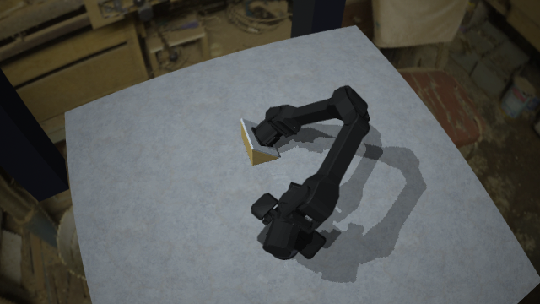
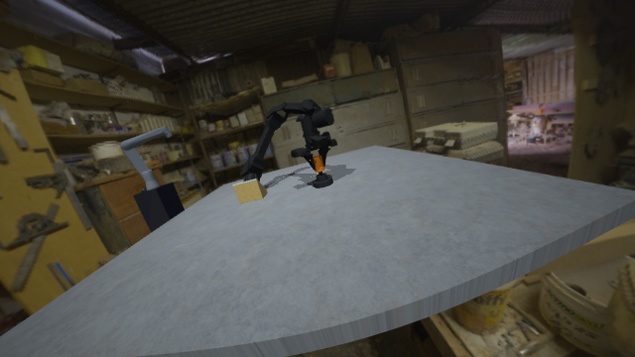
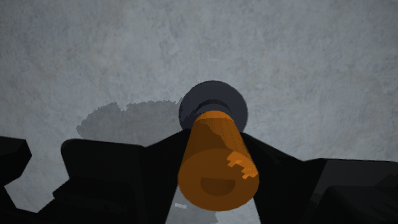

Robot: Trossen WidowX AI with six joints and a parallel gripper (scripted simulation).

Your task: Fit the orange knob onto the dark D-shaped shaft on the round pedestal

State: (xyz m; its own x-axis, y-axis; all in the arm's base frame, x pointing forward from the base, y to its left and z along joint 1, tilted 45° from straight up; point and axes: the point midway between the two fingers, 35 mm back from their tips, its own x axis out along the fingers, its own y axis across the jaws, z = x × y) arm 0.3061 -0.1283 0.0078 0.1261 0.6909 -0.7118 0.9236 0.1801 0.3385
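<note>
Right now my gripper tip is 20 mm below the orange knob. Round my gripper tip: dark round pedestal 40 mm below.
</note>
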